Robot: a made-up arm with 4 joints.
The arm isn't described. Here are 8 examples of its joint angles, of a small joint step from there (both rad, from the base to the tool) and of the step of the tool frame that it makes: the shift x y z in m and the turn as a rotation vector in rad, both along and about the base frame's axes.
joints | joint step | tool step
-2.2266 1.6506 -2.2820 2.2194 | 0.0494 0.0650 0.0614 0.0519 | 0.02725 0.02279 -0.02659 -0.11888 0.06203 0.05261
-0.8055 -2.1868 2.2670 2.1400 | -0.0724 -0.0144 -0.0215 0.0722 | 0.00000 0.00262 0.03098 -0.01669 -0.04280 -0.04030
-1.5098 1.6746 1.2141 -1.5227 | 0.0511 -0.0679 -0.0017 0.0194 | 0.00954 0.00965 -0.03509 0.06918 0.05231 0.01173
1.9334 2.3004 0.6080 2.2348 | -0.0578 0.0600 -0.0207 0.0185 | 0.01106 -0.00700 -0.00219 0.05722 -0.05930 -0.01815
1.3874 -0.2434 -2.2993 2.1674 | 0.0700 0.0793 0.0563 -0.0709 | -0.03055 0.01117 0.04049 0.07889 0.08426 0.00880
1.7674 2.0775 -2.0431 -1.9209 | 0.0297 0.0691 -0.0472 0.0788 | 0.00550 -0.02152 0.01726 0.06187 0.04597 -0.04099
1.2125 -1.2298 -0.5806 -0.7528 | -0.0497 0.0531 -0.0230 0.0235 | 0.01425 -0.00142 0.00536 0.04908 -0.04987 0.02029
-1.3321 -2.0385 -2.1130 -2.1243 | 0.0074 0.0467 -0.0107 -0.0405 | 0.01825 -0.00975 0.01160 -0.03423 -0.01461 0.05609
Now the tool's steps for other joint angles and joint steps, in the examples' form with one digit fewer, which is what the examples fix.
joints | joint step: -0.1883 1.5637 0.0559 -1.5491 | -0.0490 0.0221 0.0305 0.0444
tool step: 0.0185 -0.0021 -0.0080 0.0686 -0.0487 0.0374
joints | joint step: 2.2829 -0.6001 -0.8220 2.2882 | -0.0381 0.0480 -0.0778 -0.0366
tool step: -0.0139 0.0162 -0.0072 -0.0029 0.0579 -0.0786
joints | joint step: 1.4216 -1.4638 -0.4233 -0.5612 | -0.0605 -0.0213 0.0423 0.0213
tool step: 0.0101 -0.0074 -0.0228 -0.0323 -0.0666 0.0585
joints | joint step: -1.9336 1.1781 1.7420 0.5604 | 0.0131 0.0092 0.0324 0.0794
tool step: -0.0120 -0.0163 -0.0162 -0.0447 -0.0292 0.0938
